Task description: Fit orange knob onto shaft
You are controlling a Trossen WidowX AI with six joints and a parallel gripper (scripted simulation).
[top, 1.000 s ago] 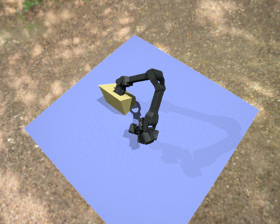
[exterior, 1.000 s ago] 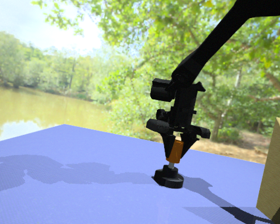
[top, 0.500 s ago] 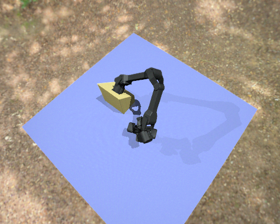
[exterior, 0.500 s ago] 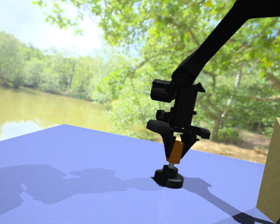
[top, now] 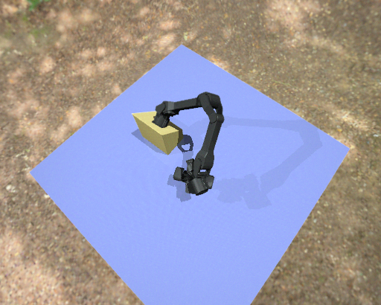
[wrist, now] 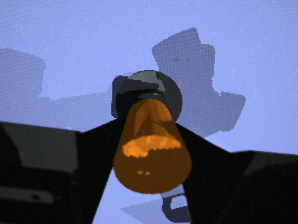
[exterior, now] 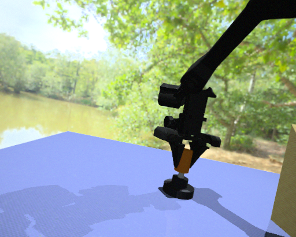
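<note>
The round pedestal is 40 mm below my gripper tip. Also, from my gripper tip: orange knob (30 mm above).
</note>
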